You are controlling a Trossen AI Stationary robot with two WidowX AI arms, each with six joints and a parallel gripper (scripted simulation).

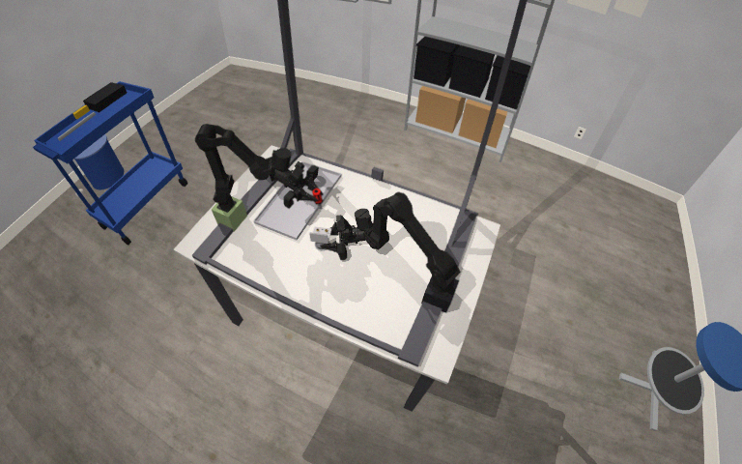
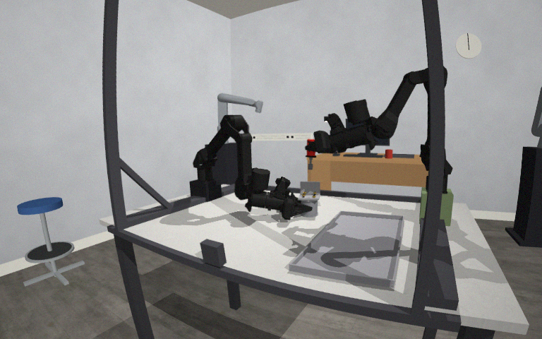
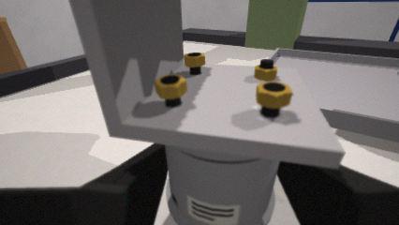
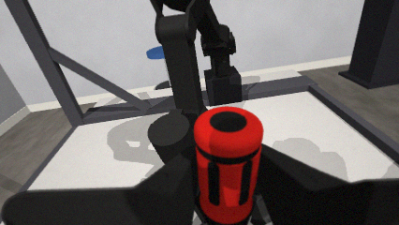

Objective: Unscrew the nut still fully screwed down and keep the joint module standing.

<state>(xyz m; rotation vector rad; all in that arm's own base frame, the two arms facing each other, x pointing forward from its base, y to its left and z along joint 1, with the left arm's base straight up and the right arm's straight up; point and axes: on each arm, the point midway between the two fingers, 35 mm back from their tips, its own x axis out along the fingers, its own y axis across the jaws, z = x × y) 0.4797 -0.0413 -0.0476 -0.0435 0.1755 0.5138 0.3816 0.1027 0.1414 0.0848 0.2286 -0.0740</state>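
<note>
My right gripper is now 17 cm above the l-shaped bracket, 4 cm to the right of it and 4 cm short of it. The rest, counted from my right hand: grey joint module (21 cm below, 4 cm to the left, 4 cm ahead); red-handled nut driver (3 cm below, 2 cm to the left); shallow grey tray (23 cm below, 17 cm to the right, 14 cm behind).
My left gripper is now 1 cm short of the grey joint module and 3 cm to the left of it. The rest, counted from my left hand: l-shaped bracket (1 cm ahead, 3 cm to the right, 4 cm above); red-handled nut driver (3 cm behind, 5 cm to the right, 18 cm above); shallow grey tray (17 cm behind, 24 cm to the right, 3 cm below).
</note>
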